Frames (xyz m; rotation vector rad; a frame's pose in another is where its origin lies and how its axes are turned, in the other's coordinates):
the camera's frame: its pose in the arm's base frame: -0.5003 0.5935 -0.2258 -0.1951 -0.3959 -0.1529
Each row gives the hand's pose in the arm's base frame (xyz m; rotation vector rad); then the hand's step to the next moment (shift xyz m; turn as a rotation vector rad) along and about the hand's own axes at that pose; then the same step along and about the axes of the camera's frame.
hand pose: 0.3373 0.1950 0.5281 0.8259 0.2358 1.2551
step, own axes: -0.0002 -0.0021 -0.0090 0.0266 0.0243 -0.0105
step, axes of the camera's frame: -0.0068 0.0039 -0.0049 -0.0110 0.0239 0.0267
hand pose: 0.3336 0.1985 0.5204 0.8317 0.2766 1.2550
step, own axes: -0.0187 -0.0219 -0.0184 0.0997 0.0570 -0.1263
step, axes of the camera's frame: -0.0128 -0.0061 -0.0311 -0.1033 0.1290 0.0426
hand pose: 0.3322 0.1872 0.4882 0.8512 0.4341 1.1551
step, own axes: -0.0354 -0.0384 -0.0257 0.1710 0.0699 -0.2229
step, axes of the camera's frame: -0.0233 -0.0217 -0.0487 -0.1754 0.2259 0.0449
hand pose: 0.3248 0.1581 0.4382 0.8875 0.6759 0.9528
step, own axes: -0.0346 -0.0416 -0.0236 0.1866 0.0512 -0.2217
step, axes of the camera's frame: -0.0295 -0.0306 -0.0409 -0.1694 0.2393 0.0254
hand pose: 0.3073 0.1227 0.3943 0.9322 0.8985 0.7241
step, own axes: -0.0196 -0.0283 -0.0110 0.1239 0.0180 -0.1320
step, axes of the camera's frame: -0.0195 -0.0228 -0.0202 -0.1007 0.1515 -0.0003
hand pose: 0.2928 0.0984 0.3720 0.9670 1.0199 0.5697
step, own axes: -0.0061 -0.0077 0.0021 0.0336 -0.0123 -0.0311
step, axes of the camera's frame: -0.0014 -0.0086 -0.0049 -0.0284 0.0342 -0.0164
